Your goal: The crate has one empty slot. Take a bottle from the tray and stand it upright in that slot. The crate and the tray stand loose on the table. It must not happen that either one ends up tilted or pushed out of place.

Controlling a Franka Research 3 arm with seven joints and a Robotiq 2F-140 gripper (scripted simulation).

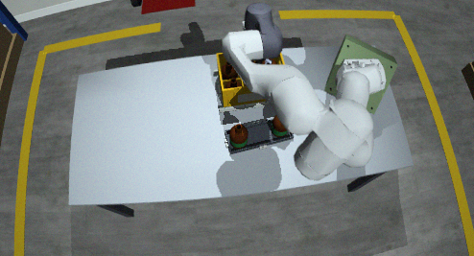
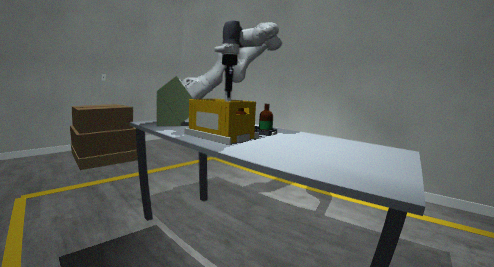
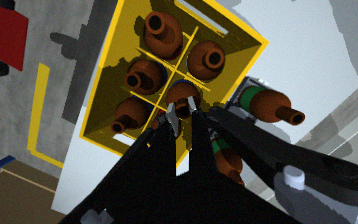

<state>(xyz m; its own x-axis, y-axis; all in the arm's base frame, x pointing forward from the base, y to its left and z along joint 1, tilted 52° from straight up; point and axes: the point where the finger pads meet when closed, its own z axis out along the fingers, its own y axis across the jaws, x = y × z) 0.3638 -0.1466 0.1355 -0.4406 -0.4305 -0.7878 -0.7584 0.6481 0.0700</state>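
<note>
Right now my hand is 1 cm short of the yellow crate, 4 cm to the left of it and 10 cm above it. Round my hand: dark tray 3 cm behind, 19 cm to the left, 17 cm below.
</note>
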